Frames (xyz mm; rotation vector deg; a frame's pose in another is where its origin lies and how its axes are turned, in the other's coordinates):
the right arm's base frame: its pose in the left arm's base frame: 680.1 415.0 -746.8 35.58 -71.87 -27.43
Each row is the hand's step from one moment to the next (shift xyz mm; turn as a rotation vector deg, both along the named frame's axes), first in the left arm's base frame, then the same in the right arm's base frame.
Working: the left arm's base frame: its pose in the right arm's base frame: 635.3 190.1 867.6 -35.58 71.87 27.43

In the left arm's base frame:
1: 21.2 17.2 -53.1 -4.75 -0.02 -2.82
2: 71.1 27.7 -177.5 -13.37 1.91 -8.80
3: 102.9 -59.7 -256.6 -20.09 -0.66 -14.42
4: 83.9 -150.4 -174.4 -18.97 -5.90 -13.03
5: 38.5 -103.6 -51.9 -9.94 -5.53 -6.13
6: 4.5 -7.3 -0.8 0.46 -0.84 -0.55
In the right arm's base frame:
1: -44.1 -22.7 -33.3 -3.21 -1.89 4.07
2: -128.0 -97.9 -106.6 -10.94 -4.44 10.98
3: -120.6 -215.8 -137.4 -15.02 -10.09 16.87
4: -7.5 -228.5 -88.4 -10.36 -13.07 16.92
5: 39.2 -111.8 -29.5 -3.35 -8.20 9.41
6: 5.3 -6.0 -3.3 0.26 -0.99 -0.41

